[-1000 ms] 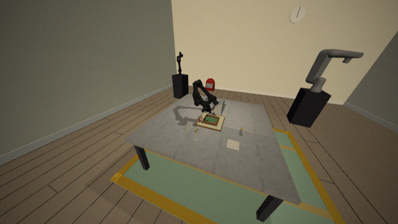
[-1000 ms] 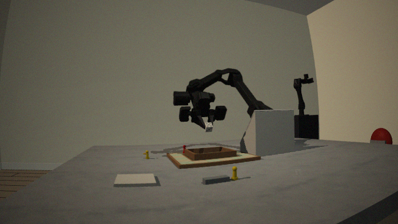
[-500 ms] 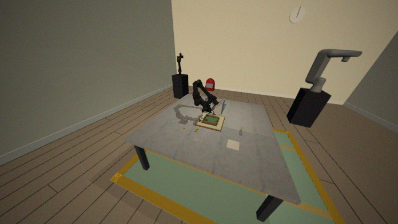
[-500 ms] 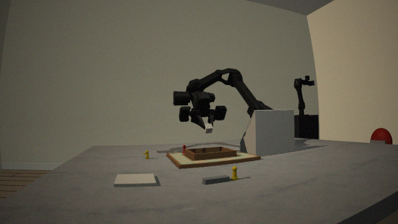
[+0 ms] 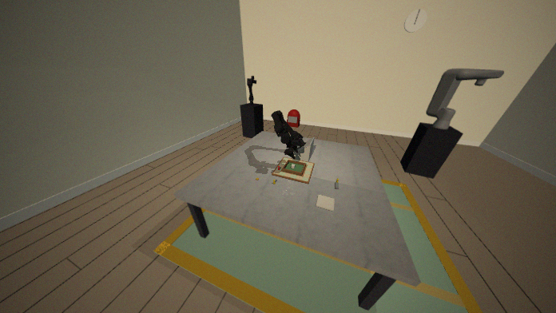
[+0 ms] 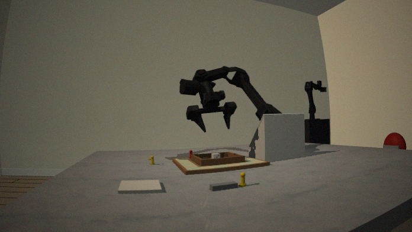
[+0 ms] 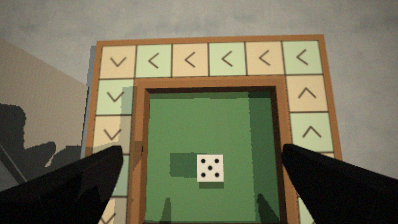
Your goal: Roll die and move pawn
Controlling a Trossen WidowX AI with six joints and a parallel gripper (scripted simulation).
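Right now the red pawn is 9 cm ahead of my gripper tip, 10 cm to the right of it and 10 cm below it. From my gripper tip the other things lie so: white die: 1 cm ahead, 1 cm to the right, 10 cm below; then dice tray floor: 1 cm ahead, 12 cm below; then grey block: 6 cm ahead, 34 cm to the left, 12 cm below.
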